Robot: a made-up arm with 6 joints. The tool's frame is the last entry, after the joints.
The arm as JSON. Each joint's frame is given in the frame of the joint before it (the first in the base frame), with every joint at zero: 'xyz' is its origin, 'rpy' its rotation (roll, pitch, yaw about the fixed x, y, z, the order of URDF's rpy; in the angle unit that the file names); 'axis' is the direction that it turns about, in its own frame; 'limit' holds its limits. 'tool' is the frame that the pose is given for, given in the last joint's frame.
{
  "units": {
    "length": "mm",
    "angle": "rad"
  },
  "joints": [
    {
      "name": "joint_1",
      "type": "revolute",
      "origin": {
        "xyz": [
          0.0,
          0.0,
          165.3
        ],
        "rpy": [
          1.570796,
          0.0,
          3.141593
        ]
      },
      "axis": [
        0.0,
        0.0,
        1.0
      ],
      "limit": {
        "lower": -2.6,
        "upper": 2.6
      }
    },
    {
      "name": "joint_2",
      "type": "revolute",
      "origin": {
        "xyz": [
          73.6,
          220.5,
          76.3
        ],
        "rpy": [
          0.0,
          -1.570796,
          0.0
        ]
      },
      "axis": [
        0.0,
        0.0,
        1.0
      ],
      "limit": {
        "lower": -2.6,
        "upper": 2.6
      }
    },
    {
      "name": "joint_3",
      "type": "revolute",
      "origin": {
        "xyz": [
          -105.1,
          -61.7,
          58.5
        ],
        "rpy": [
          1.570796,
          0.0,
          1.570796
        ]
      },
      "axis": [
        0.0,
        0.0,
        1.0
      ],
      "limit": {
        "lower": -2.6,
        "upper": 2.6
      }
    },
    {
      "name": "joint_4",
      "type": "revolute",
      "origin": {
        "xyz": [
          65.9,
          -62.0,
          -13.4
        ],
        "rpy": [
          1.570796,
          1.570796,
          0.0
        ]
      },
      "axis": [
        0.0,
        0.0,
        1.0
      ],
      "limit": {
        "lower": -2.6,
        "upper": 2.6
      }
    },
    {
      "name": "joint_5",
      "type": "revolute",
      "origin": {
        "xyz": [
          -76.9,
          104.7,
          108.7
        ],
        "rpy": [
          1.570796,
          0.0,
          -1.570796
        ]
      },
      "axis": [
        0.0,
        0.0,
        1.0
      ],
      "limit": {
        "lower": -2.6,
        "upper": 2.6
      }
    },
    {
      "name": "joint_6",
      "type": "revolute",
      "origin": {
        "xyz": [
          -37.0,
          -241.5,
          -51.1
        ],
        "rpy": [
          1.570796,
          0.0,
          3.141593
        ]
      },
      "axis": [
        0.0,
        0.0,
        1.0
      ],
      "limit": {
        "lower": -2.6,
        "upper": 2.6
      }
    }
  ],
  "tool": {
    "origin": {
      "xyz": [
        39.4,
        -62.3,
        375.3
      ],
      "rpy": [
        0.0,
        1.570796,
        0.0
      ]
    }
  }
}
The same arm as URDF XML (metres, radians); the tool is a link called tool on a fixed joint. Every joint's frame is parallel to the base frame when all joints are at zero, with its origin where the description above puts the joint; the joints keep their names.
<robot name="arm">
  <joint name="joint_1" type="revolute">
    <parent link="base"/>
    <child link="link1"/>
    <origin xyz="0.0000 0.0000 0.1653" rpy="0.0000 0.0000 0.0000"/>
    <axis xyz="0 1 0"/>
    <limit lower="-2.6000" upper="2.6000"/>
  </joint>
  <joint name="joint_2" type="revolute">
    <parent link="link1"/>
    <child link="link2"/>
    <origin xyz="-0.0736 0.0763 0.2205" rpy="0.0000 0.0000 0.0000"/>
    <axis xyz="1 0 0"/>
    <limit lower="-2.6000" upper="2.6000"/>
  </joint>
  <joint name="joint_3" type="revolute">
    <parent link="link2"/>
    <child link="link3"/>
    <origin xyz="0.0585 -0.1051 -0.0617" rpy="0.0000 0.0000 0.0000"/>
    <axis xyz="0 1 0"/>
    <limit lower="-2.6000" upper="2.6000"/>
  </joint>
  <joint name="joint_4" type="revolute">
    <parent link="link3"/>
    <child link="link4"/>
    <origin xyz="-0.0620 -0.0134 0.0659" rpy="0.0000 0.0000 0.0000"/>
    <axis xyz="-1 0 0"/>
    <limit lower="-2.6000" upper="2.6000"/>
  </joint>
  <joint name="joint_5" type="revolute">
    <parent link="link4"/>
    <child link="link5"/>
    <origin xyz="-0.1087 0.0769 0.1047" rpy="0.0000 0.0000 0.0000"/>
    <axis xyz="0 1 0"/>
    <limit lower="-2.6000" upper="2.6000"/>
  </joint>
  <joint name="joint_6" type="revolute">
    <parent link="link5"/>
    <child link="link6"/>
    <origin xyz="0.2415 -0.0511 0.0370" rpy="0.0000 0.0000 0.0000"/>
    <axis xyz="-1 0 0"/>
    <limit lower="-2.6000" upper="2.6000"/>
  </joint>
  <joint name="tool_joint" type="fixed">
    <parent link="link6"/>
    <child link="tool"/>
    <origin xyz="-0.3753 -0.0623 0.0394" rpy="0.0000 0.0000 0.0000"/>
  </joint>
  <link name="base"/>
  <link name="link1"/>
  <link name="link2"/>
  <link name="link3"/>
  <link name="link4"/>
  <link name="link5"/>
  <link name="link6"/>
  <link name="tool"/>
</robot>

